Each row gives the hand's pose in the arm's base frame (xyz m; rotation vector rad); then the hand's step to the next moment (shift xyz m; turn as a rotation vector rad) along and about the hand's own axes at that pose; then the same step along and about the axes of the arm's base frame.
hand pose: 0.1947 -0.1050 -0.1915 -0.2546 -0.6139 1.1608
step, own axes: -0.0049 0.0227 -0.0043 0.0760 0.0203 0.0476
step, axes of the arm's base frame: -0.0164 0.0050 -0.0162 -0.0234 0.0715 0.0529
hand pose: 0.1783 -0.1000 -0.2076 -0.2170 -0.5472 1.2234
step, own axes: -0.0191 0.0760 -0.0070 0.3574 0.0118 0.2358
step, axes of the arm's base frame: -0.0639 0.0089 -0.0450 -0.0467 0.3062 0.2958
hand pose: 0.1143 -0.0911 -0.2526 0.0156 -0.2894 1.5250
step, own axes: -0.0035 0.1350 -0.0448 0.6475 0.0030 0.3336
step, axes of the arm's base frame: -0.1250 0.0122 -0.0669 -0.0499 0.5717 0.4486
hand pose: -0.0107 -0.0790 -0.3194 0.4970 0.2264 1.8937
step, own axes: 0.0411 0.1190 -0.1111 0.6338 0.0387 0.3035
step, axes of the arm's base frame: -0.1621 0.0026 -0.0439 -0.0893 0.5481 0.4324
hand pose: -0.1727 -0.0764 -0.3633 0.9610 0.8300 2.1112
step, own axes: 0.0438 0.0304 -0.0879 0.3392 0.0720 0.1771
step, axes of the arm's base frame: -0.1023 -0.0074 -0.0065 -0.0515 0.2677 0.2780
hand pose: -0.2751 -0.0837 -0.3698 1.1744 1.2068 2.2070
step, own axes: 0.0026 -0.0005 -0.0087 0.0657 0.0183 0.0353
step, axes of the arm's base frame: -0.0086 -0.0026 -0.0016 -0.0089 0.0499 0.0577
